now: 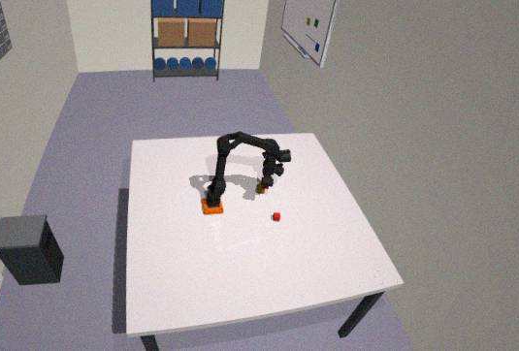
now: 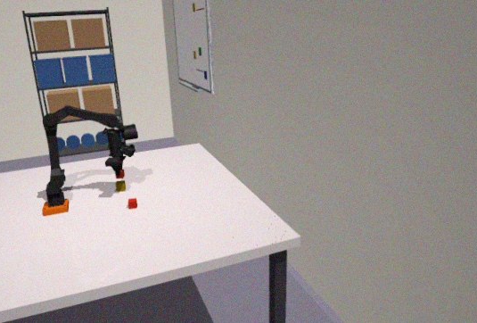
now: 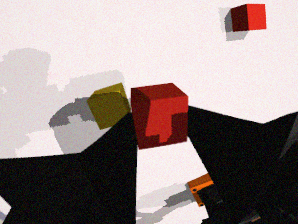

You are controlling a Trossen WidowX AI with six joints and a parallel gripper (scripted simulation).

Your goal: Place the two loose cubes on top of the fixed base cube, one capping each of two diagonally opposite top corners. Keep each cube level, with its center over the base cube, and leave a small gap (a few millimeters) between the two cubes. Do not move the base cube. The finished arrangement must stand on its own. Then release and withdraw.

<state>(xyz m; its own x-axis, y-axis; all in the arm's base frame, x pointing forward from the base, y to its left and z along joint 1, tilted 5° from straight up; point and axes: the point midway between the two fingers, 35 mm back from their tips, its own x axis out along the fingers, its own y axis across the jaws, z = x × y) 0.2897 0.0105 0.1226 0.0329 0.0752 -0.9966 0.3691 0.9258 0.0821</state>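
Now: gripper tip 80 mm above the yellow base cube and 50 mm to the right of it. Also, from my gripper tip: red cube: right at my gripper tip.
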